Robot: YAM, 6 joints.
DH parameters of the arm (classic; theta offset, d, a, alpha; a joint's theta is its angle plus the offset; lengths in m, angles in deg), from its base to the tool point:
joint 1: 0 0.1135 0.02 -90
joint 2: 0 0 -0.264 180
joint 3: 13.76 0 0.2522 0
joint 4: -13.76 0 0.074 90
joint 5: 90 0 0 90
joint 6: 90 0.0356 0 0
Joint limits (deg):
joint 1: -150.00..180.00
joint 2: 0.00..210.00
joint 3: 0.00..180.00
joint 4: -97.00..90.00
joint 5: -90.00..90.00
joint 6: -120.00..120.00
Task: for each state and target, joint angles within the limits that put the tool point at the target. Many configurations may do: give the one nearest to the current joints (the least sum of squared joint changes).
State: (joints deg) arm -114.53 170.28 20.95 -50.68 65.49 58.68
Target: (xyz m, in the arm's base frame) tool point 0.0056 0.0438 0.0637
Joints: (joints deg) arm -135.60 182.87 9.53 -38.76 50.26 58.68
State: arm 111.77 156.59 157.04 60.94 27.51 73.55
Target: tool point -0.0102 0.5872 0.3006
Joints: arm 92.66 162.28 153.89 60.60 28.73 73.55
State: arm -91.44 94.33 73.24 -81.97 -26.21 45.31
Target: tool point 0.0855 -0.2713 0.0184
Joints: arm -75.70 136.00 68.43 -67.38 -26.45 45.31
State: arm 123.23 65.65 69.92 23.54 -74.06 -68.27
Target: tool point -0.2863 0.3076 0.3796
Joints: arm 128.48 103.16 87.98 25.18 -66.74 -68.27
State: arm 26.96 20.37 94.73 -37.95 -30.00 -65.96
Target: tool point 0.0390 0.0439 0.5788
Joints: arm 30.39 49.45 99.88 -29.32 -30.63 -65.96
